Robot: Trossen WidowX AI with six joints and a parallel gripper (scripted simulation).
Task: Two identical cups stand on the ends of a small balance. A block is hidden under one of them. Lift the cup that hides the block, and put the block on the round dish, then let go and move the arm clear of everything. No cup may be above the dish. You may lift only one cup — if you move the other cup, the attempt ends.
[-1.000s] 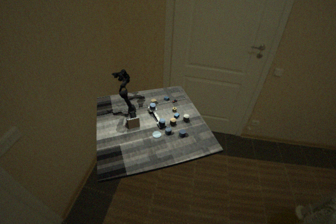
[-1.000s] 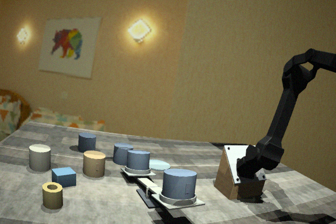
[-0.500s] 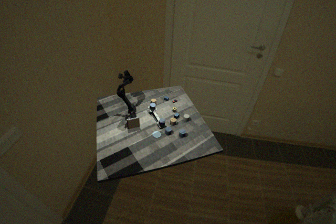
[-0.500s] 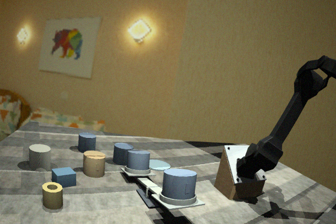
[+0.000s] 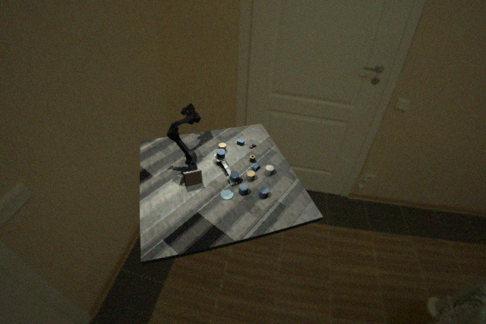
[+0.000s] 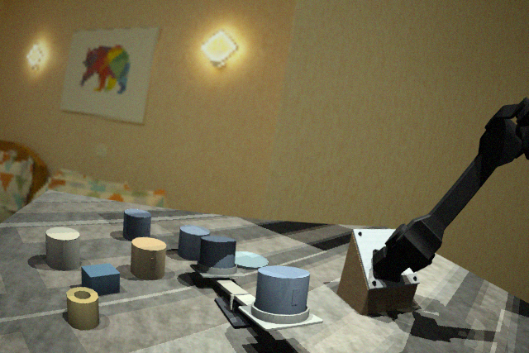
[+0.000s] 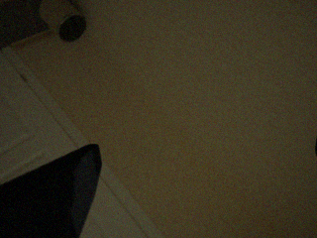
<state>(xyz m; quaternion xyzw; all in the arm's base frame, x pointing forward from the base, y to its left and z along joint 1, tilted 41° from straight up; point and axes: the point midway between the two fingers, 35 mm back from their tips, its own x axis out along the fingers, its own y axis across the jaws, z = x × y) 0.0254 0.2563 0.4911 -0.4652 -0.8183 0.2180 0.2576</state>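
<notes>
My gripper tip is now 610 mm to the left of the grey block, 350 mm short of it and 250 mm above it. From my gripper tip the other things lie so: balance beam: 490 mm to the right, 310 mm ahead, 250 mm below; pale round dish: 750 mm to the right, 280 mm below, 280 mm ahead; balance: 490 mm to the right, 310 mm ahead, 260 mm below.
</notes>
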